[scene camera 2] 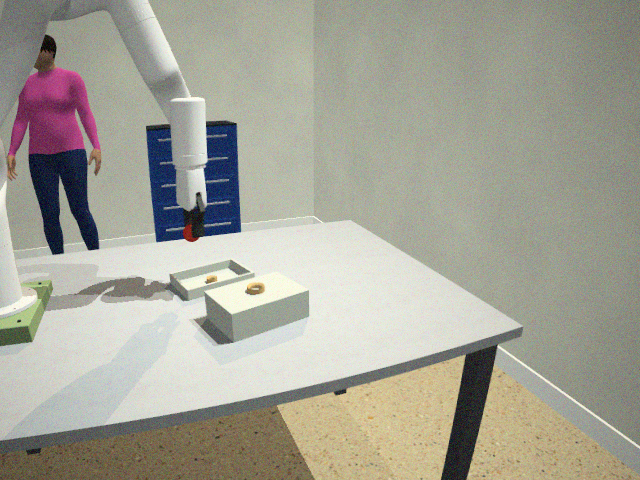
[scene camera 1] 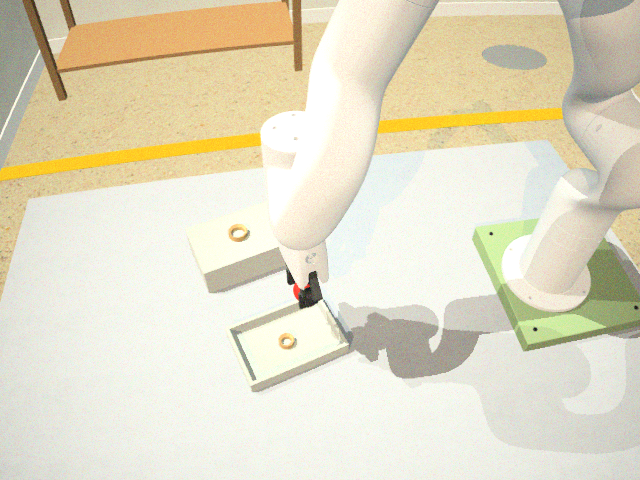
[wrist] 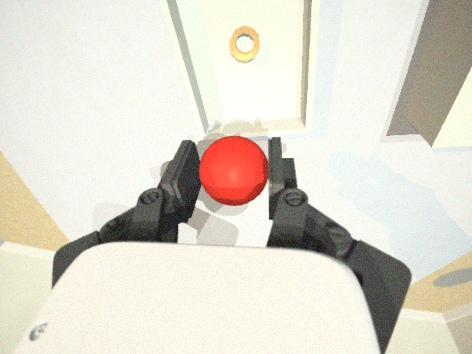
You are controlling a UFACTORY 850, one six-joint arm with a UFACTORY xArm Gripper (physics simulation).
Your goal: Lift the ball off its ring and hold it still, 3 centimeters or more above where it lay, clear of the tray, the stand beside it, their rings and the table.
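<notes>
The red ball (scene camera 1: 297, 290) (scene camera 2: 190, 234) (wrist: 234, 170) is between the two black fingers of my gripper (scene camera 1: 300, 290) (scene camera 2: 193, 230) (wrist: 233, 157), which is shut on it. In scene camera 2 the ball hangs well above the table, apart from the tray (scene camera 1: 301, 367) (scene camera 2: 199, 292) (wrist: 309, 75) and the stand (scene camera 1: 222, 253) (scene camera 2: 273, 315) (wrist: 435, 75). An orange ring (scene camera 1: 281, 341) (scene camera 2: 211, 280) (wrist: 244, 57) lies in the tray with no ball on it. Another orange ring (scene camera 1: 231, 233) (scene camera 2: 255, 292) lies on the stand's top. The fingers partly hide the ball in both scene views.
The green base plate (scene camera 1: 547, 330) (scene camera 2: 15, 333) carries the arm at one side of the table (scene camera 1: 129, 413) (scene camera 2: 387, 320). A blue drawer cabinet (scene camera 2: 222, 191) and a person in a pink top (scene camera 2: 54, 113) stand beyond the table.
</notes>
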